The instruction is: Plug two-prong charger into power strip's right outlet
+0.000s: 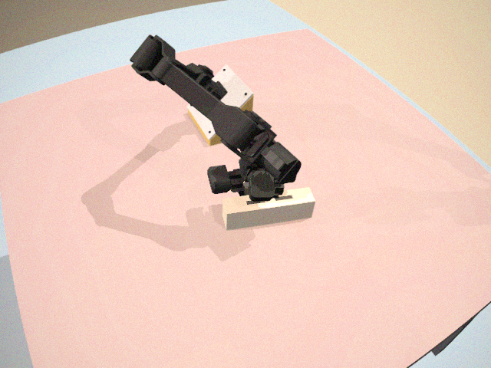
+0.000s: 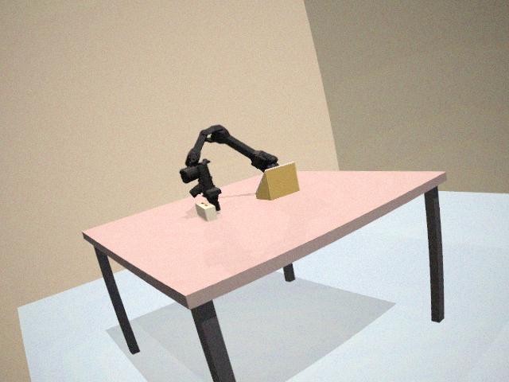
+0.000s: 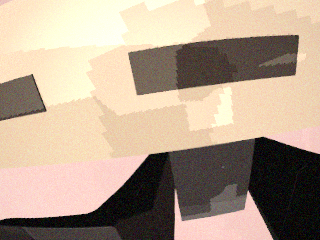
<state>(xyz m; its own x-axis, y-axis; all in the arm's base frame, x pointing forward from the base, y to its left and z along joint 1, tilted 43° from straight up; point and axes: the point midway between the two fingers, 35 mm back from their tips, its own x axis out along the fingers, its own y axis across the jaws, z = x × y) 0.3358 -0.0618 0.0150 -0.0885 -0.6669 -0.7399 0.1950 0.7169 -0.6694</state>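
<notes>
Now: gripper tip 20 mm short of the black two-prong charger and 10 mm below it.
</notes>
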